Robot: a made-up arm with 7 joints. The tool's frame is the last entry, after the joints.
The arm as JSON. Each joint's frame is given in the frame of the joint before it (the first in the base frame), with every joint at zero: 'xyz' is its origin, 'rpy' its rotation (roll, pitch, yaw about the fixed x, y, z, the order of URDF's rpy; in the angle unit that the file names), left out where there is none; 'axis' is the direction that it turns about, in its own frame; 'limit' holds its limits. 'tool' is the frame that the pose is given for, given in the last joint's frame.
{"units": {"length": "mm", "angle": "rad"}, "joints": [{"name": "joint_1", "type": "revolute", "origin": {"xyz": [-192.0, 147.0, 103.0], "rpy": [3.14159, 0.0, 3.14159]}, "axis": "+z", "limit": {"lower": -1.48, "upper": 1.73}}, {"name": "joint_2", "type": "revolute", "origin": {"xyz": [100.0, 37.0, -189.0], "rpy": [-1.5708, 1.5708, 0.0]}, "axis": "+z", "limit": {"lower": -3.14, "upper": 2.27}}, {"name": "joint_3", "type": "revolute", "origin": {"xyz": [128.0, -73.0, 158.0], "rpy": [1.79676, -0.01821, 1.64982]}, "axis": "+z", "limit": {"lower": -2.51, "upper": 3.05}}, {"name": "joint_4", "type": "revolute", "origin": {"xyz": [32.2, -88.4, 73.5], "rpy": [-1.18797, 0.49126, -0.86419]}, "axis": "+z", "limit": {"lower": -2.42, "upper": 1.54}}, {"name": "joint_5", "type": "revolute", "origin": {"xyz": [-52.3, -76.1, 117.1], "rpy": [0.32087, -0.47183, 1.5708]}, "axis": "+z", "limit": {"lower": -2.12, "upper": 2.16}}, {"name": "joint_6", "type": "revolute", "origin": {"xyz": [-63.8, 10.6, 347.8], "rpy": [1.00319, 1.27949, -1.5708]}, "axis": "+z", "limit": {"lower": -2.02, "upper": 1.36}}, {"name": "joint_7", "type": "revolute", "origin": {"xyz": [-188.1, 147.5, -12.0], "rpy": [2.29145, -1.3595, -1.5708]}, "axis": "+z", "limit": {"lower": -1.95, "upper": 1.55}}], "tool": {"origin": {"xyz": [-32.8, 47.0, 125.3], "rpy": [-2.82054, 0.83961, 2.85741]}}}
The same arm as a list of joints. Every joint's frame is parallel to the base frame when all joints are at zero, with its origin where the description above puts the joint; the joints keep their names.
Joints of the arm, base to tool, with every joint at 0 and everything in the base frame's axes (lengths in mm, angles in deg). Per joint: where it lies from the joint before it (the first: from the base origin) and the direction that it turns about. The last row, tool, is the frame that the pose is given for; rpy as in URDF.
joint_1: axis 0 0 -1 offset -192 147 103
joint_2: axis 0 1 0 offset -100 37 189
joint_3: axis 0.081001 -0.224004 0.971216 offset -73 158 128
joint_4: axis 0.843908 0.397404 0.360403 offset 38 -102 49
joint_5: axis 0.909821 -0.154404 0.385209 offset 76 18 127
joint_6: axis 0 -1 0 offset 293 -102 170
joint_7: axis 0.209493 0.138395 0.967967 offset 239 12 -4
tool: offset 76 42 107 rpy -146.36 59.63 77.81
Joint limits (deg, base to tool): -84.8..99.12 -179.91..130.06 -143.81..174.75 -138.66..88.24 -121.47..123.76 -115.74..77.92 -111.73..88.81

